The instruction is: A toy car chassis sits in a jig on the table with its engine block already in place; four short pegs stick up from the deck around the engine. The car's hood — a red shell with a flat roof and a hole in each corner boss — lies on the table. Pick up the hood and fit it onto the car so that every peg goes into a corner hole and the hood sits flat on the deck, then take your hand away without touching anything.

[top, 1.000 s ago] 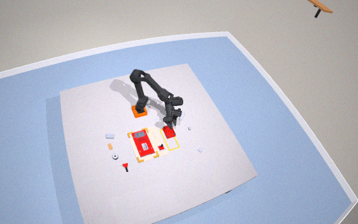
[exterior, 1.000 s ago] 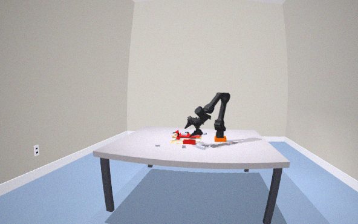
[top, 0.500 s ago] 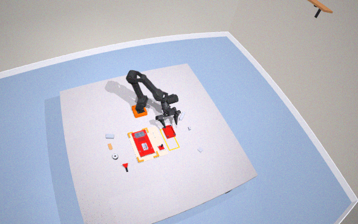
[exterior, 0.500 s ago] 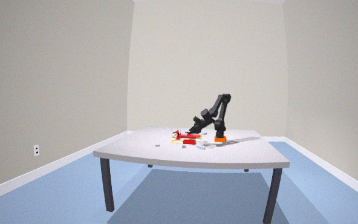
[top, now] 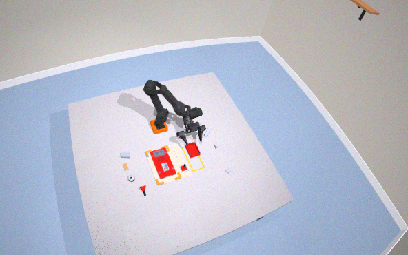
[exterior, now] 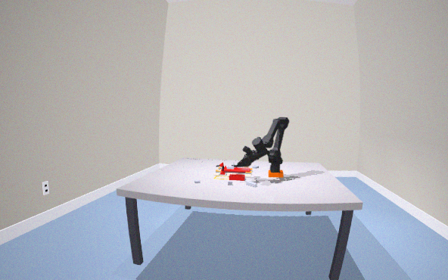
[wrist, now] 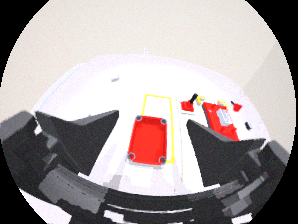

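The red hood lies 8 cm below my gripper tip and 1 cm behind it. From my gripper tip the other things lie so: cream jig board (21 cm to the right, 8 cm below, 3 cm ahead); then wheel (45 cm to the right, 8 cm below, 3 cm ahead); then black stem (11 cm to the right, 9 cm ahead, 6 cm below).
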